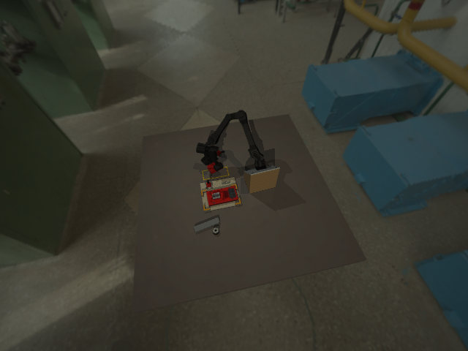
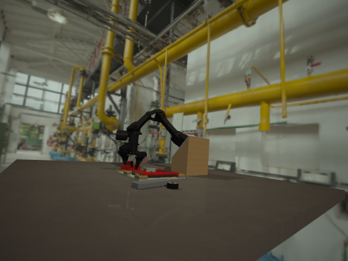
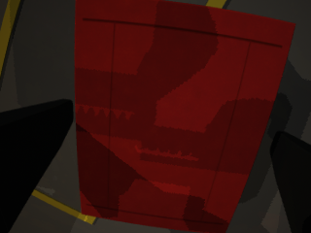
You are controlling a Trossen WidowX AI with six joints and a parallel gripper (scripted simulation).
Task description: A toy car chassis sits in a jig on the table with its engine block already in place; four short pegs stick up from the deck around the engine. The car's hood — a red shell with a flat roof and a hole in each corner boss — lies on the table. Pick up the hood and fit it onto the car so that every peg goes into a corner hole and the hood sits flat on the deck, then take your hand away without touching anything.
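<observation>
Now: gripper tip 26 cm to the right of the grey engine block, 1 cm below it and 1 cm short of it. From my gripper tip the other things lie so: black wheel: 49 cm to the left, 4 cm ahead; red hood: 1 cm above.
</observation>
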